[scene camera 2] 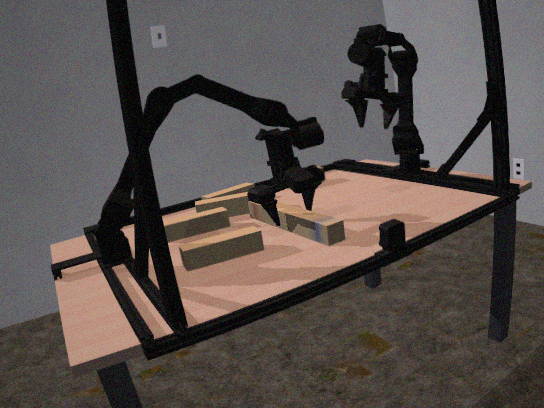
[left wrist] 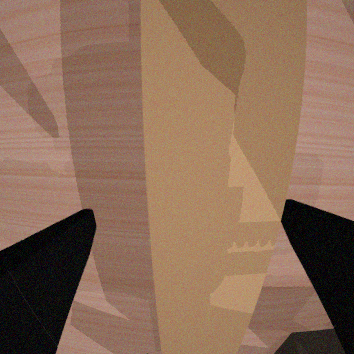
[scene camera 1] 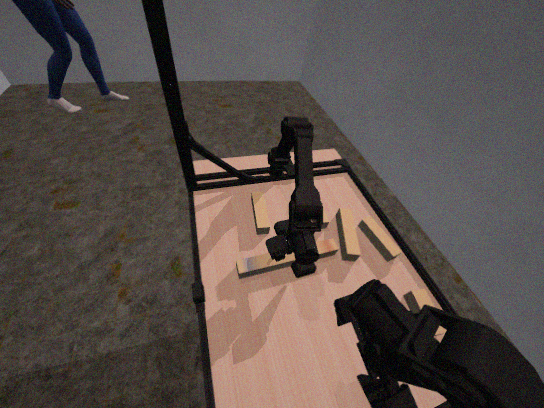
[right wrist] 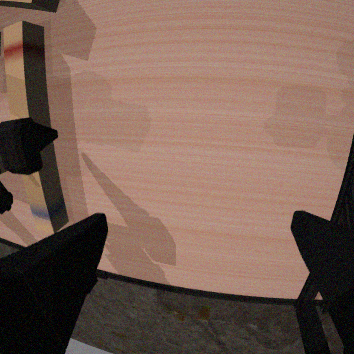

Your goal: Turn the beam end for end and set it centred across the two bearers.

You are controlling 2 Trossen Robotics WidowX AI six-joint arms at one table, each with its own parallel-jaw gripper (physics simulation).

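Places are measured from the left arm's base along level axes (x ahead, y left, z up), in millimetres.
Pixels of known places: left gripper, fingertip midpoint: (left wrist: 188, 214) (scene camera 1: 289, 260) (right wrist: 37, 134); right gripper, fingertip midpoint: (scene camera 2: 374, 128) (scene camera 1: 348, 349) (right wrist: 201, 222); left arm's base, link origin: (scene camera 2: 116, 260) (scene camera 1: 275, 172); right arm's base, link origin: (scene camera 2: 410, 172).
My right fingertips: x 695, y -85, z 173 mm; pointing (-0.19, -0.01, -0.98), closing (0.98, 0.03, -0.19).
Observation:
For each thing: its top centre in the pictures, then the offset to it from my right fingertips.
- long wooden beam, top centre: (left wrist: 212, 251) (right wrist: 22, 137) (scene camera 2: 289, 209) (scene camera 1: 290, 254) dy +5, dx -286, dz -148 mm
- block, top centre: (scene camera 1: 429, 310) dy +353, dx -14, dz -145 mm
The long wooden beam (scene camera 1: 270, 265) (scene camera 2: 305, 227) (left wrist: 187, 175) (right wrist: 36, 90) lies flat on the table; its blue-banded end is to the right in scene camera 2, its red-banded end at the top in the right wrist view. My left gripper (scene camera 1: 291, 260) (scene camera 2: 294, 217) (left wrist: 188, 214) is open and empty, low over the beam, one finger towards each long side. My right gripper (scene camera 2: 374, 126) (right wrist: 201, 222) is open and empty, high above the table. Two roughly parallel blocks (scene camera 2: 222, 247) (scene camera 2: 197, 225) lie near the beam; I cannot tell which blocks are the bearers.
More wooden blocks (scene camera 1: 348, 235) (scene camera 1: 382, 241) lie at the right of the beam in scene camera 1, the nearer one close to its red end. Another block (scene camera 1: 422, 298) lies by the right arm. A black frame rail (scene camera 2: 300, 287) runs along the table edge, with upright posts.

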